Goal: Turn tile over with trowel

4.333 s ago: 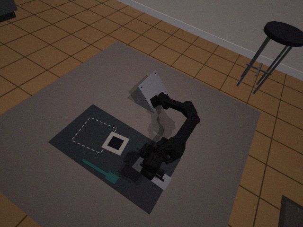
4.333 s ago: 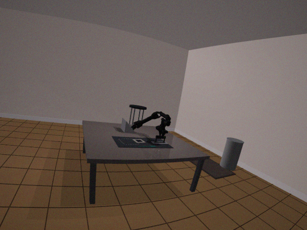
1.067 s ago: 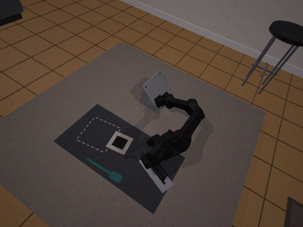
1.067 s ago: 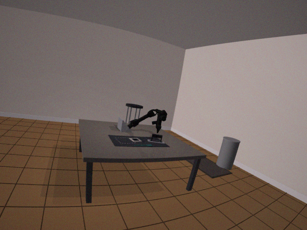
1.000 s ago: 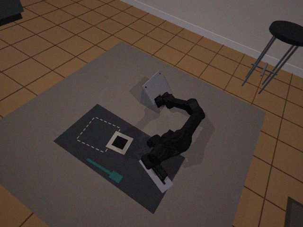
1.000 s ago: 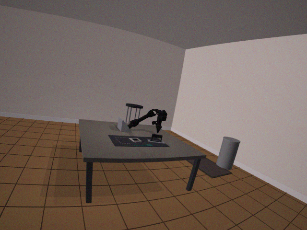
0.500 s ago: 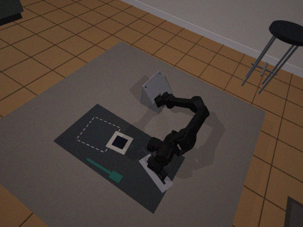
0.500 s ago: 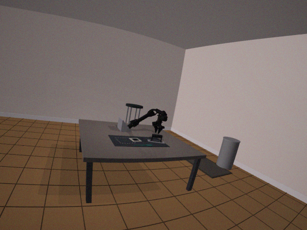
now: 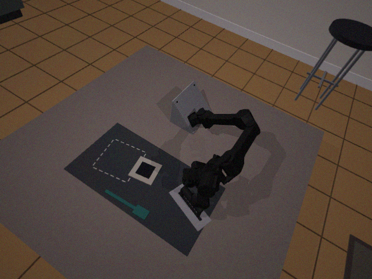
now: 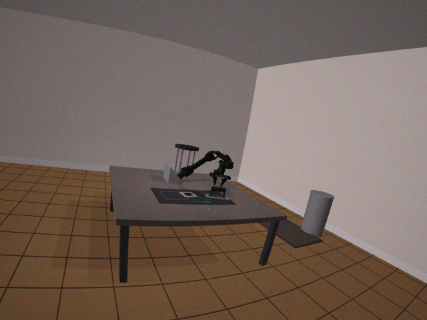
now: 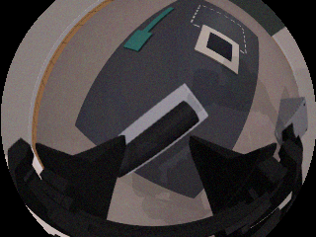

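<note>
The dark mat is 21 cm to the right of my gripper tip, 12 cm below it and 3 cm ahead of it. From my gripper tip the other things lie so: tile 24 cm to the right, 9 cm below, 1 cm ahead; then teal trowel 17 cm to the right, 17 cm ahead, 9 cm below.
</note>
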